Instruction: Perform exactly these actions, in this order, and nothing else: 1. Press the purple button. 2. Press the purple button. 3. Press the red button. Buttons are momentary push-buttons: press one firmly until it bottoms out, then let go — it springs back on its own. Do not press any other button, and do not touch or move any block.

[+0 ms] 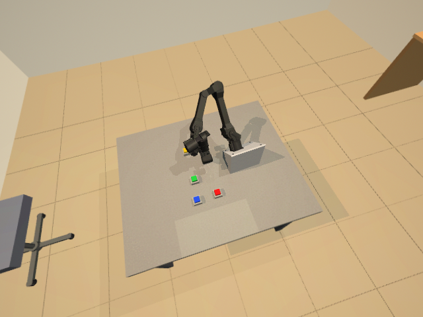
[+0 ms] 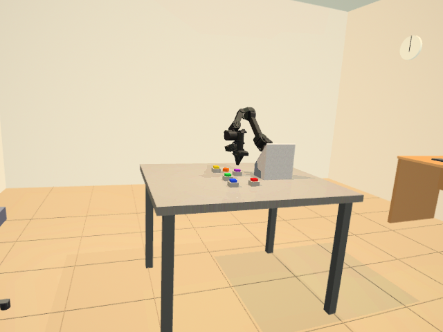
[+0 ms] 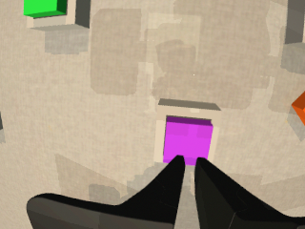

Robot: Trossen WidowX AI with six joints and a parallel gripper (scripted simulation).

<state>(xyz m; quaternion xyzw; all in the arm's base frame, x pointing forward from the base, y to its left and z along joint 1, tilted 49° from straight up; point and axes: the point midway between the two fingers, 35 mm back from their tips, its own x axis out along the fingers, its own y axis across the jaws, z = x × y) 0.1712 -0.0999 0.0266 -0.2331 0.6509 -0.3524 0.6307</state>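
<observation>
My gripper tip is now 3 cm above the purple button. From my gripper tip the other things lie so: yellow button (12 cm to the right, 9 cm ahead, 3 cm below); then green button (12 cm ahead, 10 cm to the left, 3 cm below); then orange block (12 cm to the right, 6 cm below, 1 cm ahead).
</observation>
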